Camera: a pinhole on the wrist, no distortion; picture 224 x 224 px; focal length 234.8 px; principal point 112.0 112.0 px. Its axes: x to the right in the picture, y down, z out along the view. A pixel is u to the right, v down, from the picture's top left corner.
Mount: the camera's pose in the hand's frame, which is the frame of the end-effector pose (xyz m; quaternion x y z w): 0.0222 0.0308 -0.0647 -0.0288 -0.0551 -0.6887 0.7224
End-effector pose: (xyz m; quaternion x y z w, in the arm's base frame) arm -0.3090 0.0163 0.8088 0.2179 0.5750 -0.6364 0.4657
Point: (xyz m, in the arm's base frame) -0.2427 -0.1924 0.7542
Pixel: 112.3 177.1
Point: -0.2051 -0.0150 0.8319
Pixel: outside the picture
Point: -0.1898 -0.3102 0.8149
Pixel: 120.2 137.6
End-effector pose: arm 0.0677 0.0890 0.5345 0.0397 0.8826 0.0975 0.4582
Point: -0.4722 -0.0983 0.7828
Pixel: behind the camera
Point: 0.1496 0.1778 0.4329
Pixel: 102.8 152.2
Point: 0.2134 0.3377 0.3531
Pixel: 21.5 181.0
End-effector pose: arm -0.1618 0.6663 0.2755 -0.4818 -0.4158 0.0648 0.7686
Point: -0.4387 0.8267 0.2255
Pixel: 128.8 24.0
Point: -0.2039 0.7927 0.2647
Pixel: 99.3 131.9
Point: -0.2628 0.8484 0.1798
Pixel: 35.4 77.5
